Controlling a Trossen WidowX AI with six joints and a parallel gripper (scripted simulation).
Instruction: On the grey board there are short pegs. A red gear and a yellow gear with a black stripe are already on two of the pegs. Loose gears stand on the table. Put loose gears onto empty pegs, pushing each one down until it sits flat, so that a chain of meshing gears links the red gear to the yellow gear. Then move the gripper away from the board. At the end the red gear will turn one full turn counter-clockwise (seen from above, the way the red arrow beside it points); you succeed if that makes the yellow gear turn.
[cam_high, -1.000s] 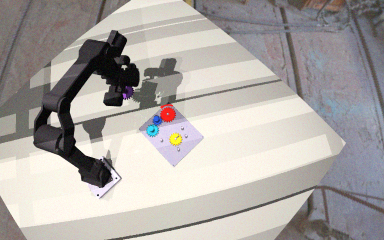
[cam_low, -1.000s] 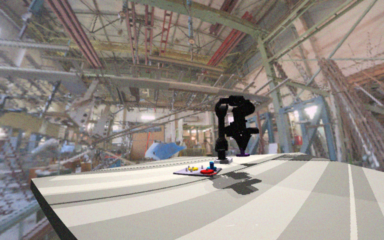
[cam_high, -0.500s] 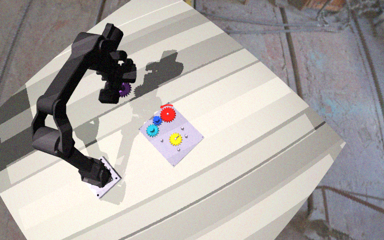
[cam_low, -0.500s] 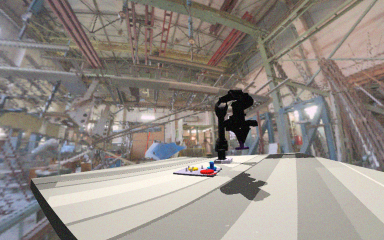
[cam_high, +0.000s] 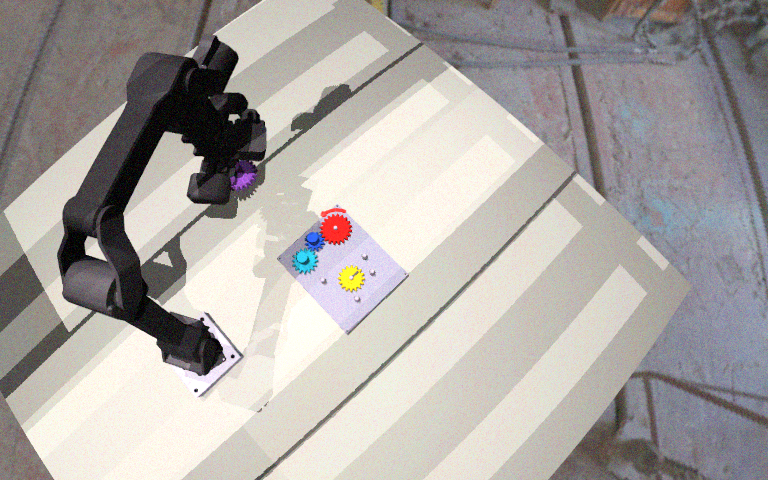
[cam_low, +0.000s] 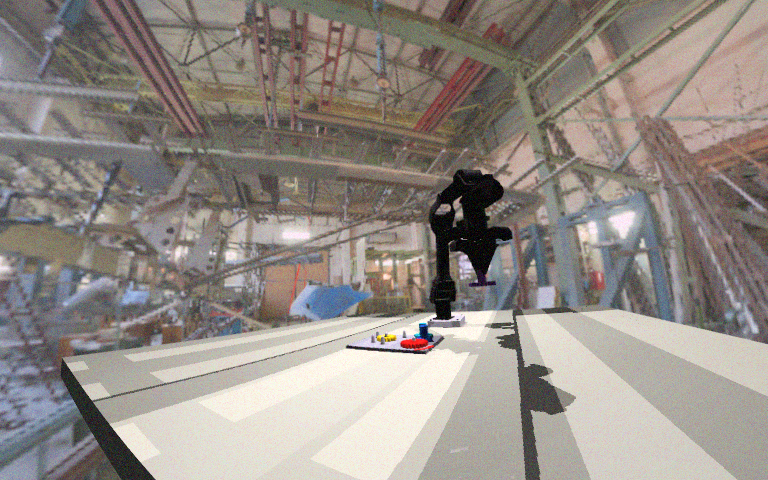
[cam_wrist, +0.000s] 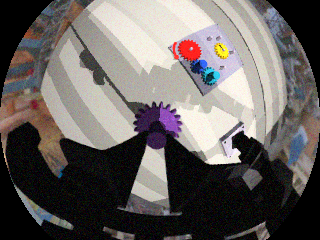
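Now: the teal gear 20 mm ahead of my gripper tip, 170 mm to the right of it and 140 mm below it. Also, from my gripper tip: red gear: 100 mm ahead, 150 mm to the right, 150 mm below; purple gear: 10 mm below; blue gear: 50 mm ahead, 140 mm to the right, 140 mm below.
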